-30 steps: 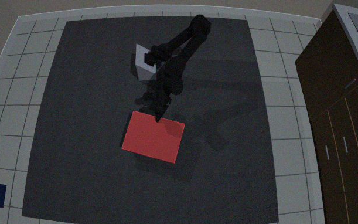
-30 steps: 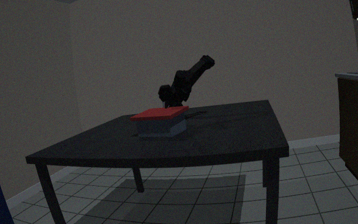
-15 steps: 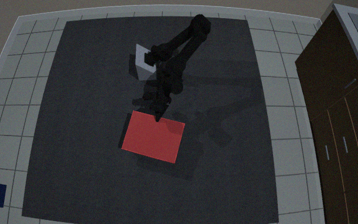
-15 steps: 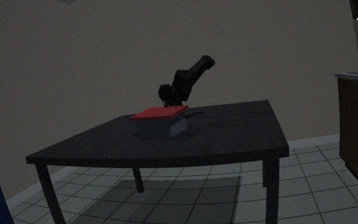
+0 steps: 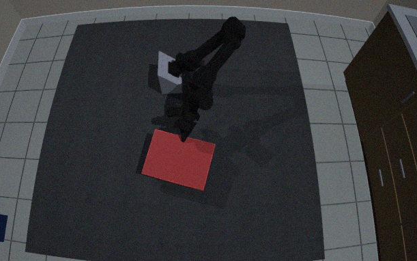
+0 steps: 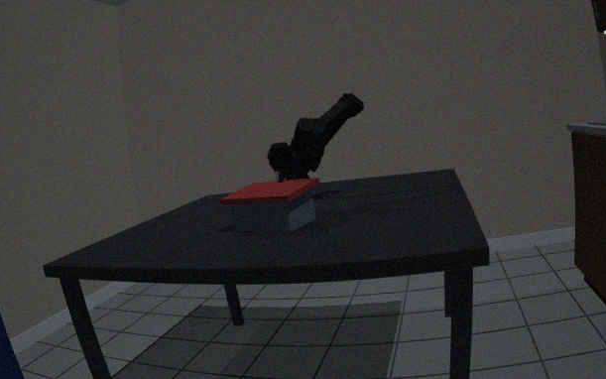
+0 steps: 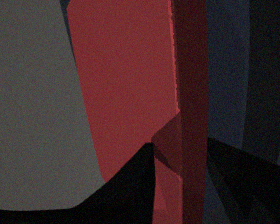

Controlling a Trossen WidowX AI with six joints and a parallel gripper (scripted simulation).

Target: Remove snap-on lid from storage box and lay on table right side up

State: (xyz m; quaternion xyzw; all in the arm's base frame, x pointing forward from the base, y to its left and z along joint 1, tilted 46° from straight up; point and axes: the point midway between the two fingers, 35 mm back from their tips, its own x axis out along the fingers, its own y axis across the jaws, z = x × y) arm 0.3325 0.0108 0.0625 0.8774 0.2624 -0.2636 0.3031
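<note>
Right now the lid is 70 mm ahead of my gripper tip and 20 mm to the right of it. Also, from my gripper tip: storage box: 70 mm ahead, 20 mm to the right, 60 mm below.
</note>
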